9 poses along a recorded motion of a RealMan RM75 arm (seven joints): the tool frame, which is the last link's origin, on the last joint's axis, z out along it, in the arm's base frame.
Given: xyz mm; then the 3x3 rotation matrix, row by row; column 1 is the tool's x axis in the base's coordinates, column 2 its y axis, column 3 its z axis. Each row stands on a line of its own.
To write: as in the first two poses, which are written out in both.
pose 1, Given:
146, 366, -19
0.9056, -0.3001, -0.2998
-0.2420, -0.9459, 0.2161
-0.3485, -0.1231, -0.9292
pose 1, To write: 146, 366, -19, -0.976, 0.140, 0.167, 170.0
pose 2, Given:
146, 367, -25
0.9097, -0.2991, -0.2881
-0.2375, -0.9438, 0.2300
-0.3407, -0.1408, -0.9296
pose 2, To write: 146, 367, -25, -0.977, 0.139, 0.162, 169.1
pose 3, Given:
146, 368, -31
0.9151, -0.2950, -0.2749
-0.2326, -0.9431, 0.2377
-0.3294, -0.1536, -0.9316
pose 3, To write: 146, 368, -31, -0.978, 0.136, 0.156, 168.5
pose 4, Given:
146, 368, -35
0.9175, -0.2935, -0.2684
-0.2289, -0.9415, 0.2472
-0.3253, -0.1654, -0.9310
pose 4, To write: 146, 368, -35, -0.979, 0.135, 0.153, 167.8
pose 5, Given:
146, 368, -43
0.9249, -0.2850, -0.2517
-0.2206, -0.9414, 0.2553
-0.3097, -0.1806, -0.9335
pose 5, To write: 146, 368, -43, -0.981, 0.131, 0.145, 167.2
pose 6, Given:
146, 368, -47
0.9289, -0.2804, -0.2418
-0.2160, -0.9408, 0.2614
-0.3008, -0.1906, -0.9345
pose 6, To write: 146, 368, -47, -0.982, 0.128, 0.140, 166.7
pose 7, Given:
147, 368, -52
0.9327, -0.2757, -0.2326
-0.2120, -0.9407, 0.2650
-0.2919, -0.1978, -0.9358
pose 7, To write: 147, 368, -52, -0.983, 0.126, 0.135, 166.4
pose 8, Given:
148, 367, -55
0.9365, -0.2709, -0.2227
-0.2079, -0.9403, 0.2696
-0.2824, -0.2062, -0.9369
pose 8, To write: 148, 367, -55, -0.984, 0.124, 0.130, 166.0
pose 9, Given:
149, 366, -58
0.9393, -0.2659, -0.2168
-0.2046, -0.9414, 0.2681
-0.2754, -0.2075, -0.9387
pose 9, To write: 149, 366, -58, -0.984, 0.121, 0.127, 166.0
